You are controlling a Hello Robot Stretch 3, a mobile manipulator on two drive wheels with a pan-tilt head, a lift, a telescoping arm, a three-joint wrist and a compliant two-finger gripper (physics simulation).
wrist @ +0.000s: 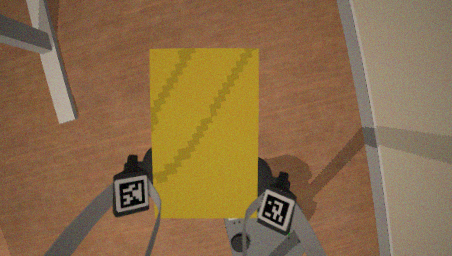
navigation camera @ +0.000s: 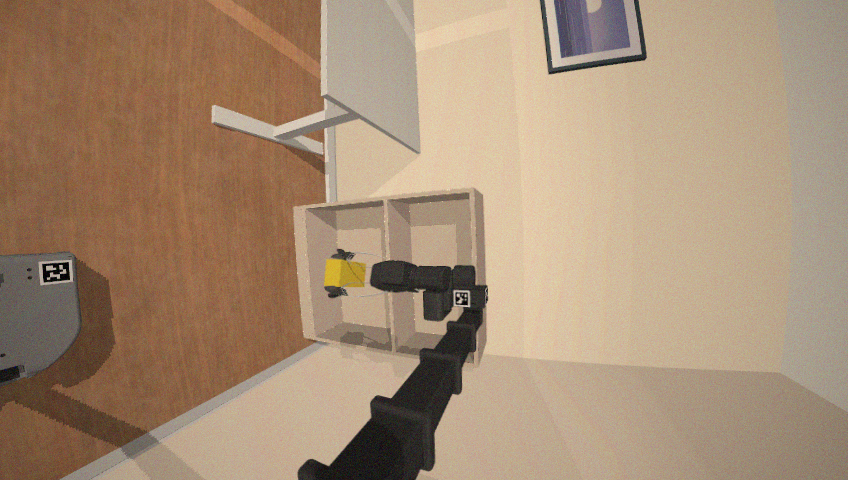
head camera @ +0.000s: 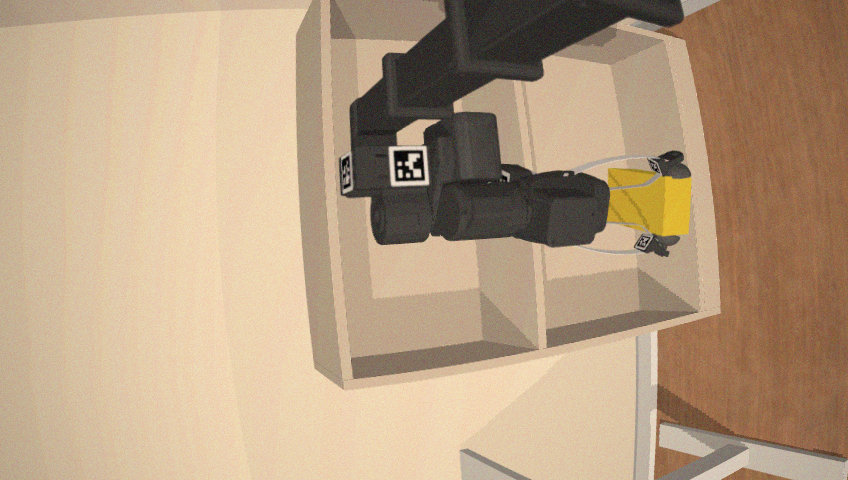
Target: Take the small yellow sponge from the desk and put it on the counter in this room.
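Seen in the pictures: gripper, fingertip midpoint: (wrist: 209, 168) (navigation camera: 330, 272) (head camera: 679, 203); robot's base at its link origin: (wrist: 238, 221).
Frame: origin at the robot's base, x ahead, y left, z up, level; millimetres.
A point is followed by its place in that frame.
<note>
The small yellow sponge (head camera: 677, 205) @[x -20, y -470, z 837 mm] (navigation camera: 351, 274) @[x -29, y -511, z 859 mm] (wrist: 205, 110) @[x -33, y -534, z 859 mm] is a yellow block. My gripper (head camera: 671, 203) @[x -22, y -488, z 813 mm] (navigation camera: 339, 273) @[x -22, y -488, z 813 mm] (wrist: 209, 168) @[x -22, y -488, z 813 mm] is shut on it, with one fingertip against each side. The sponge is held off the floor. In the head and navigation views, gripper and sponge overlap the compartment of the shelf unit nearer the floor; their distance from it is hard to tell. A pale table with white legs (navigation camera: 368, 65) (wrist: 60, 90) shows in part; I cannot tell if it is the desk. I cannot tell which surface is the counter.
An open two-compartment wooden shelf unit (head camera: 708, 267) @[x 119, y -1081, z 52 mm] (navigation camera: 302, 267) @[x -106, y -1088, z 49 mm] stands by the wall, behind my wrist and arm. My grey base (navigation camera: 38, 315) @[x -107, y -92, z 160 mm] is on the wooden floor (navigation camera: 148, 208) @[x 196, y -388, z 0 mm] (wrist: 300, 90) @[x -384, y -527, z 1 mm]. A framed picture (navigation camera: 595, 35) @[x 1010, y -1334, z 1662 mm] hangs on the wall. A baseboard (wrist: 367, 115) @[x -634, y -366, z 57 mm] runs along the wall.
</note>
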